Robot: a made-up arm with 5 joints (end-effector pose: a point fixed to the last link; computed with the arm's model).
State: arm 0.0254 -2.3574 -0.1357 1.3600 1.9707
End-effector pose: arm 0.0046 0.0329 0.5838 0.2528 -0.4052 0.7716 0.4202
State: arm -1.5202 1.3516 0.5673 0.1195 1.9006
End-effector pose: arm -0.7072 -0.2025 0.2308 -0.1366 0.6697 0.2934 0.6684
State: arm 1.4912 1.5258 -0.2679 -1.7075 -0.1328
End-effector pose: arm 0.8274 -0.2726 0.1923 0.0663 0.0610 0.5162 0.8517
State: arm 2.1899 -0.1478 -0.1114 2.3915 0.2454
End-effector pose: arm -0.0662 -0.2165 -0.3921 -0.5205 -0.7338 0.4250 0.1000
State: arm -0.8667 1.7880 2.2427 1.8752 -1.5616
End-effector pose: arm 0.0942 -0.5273 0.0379 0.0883 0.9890 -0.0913 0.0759
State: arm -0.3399 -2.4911 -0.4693 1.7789 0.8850
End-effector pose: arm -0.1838 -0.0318 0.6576 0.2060 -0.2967 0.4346 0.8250
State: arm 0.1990 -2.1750 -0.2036 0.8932 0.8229
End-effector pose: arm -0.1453 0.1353 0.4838 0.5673 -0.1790 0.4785 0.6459
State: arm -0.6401 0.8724 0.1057 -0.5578 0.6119
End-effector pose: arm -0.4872 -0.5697 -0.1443 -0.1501 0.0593 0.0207 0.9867
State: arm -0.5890 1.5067 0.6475 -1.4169 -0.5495
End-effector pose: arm -0.2905 -0.8471 0.1951 -0.0432 -0.0338 -0.2441 0.9682
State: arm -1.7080 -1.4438 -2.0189 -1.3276 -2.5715
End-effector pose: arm -0.0289 0.3188 0.1452 -0.1216 -0.9865 0.1090 0.0114
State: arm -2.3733 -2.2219 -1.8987 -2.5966 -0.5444
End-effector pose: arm 0.0696 0.3792 0.2284 -0.8704 -0.1791 -0.4133 0.1988
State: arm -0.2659 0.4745 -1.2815 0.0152 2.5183
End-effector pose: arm -0.2712 -0.3676 -0.0214 0.5383 0.2947 0.6436 0.4574
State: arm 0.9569 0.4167 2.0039 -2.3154 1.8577
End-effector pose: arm 0.4606 0.5745 0.0478 -0.3197 0.3449 -0.4437 0.7629
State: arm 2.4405 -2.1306 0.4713 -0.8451 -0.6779
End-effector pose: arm -0.3672 -0.2352 0.5338 0.1981 0.9668 -0.0269 0.1592
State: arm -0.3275 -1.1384 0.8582 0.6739 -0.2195
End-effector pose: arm 0.3107 0.3430 0.0403 0.1951 -0.2675 -0.5543 0.7636
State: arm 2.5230 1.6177 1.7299 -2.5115 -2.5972
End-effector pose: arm -0.3271 0.6483 0.1144 -0.4324 -0.1475 0.6480 0.6094
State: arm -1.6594 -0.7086 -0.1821 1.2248 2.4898
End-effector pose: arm 0.1924 -0.0681 -0.0398 0.1679 0.1977 0.4569 0.8509
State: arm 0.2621 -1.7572 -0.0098 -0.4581 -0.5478
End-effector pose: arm -0.1682 0.3976 0.3080 0.8207 0.3561 -0.0607 0.4426
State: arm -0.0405 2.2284 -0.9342 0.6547 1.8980
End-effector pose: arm -0.0879 -0.3553 0.4225 -0.2389 0.9099 -0.0988 0.3243
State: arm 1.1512 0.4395 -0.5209 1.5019 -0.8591
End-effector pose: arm 0.1124 -0.2540 -0.3427 -0.6148 -0.5542 0.2085 0.5209
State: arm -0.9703 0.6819 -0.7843 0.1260 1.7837
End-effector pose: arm -0.4985 -0.1659 0.0024 0.2907 0.4272 0.2398 0.8219
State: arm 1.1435 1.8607 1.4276 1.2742 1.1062
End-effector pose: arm 0.6873 -0.0435 0.2250 0.7441 0.6407 -0.0839 0.1697
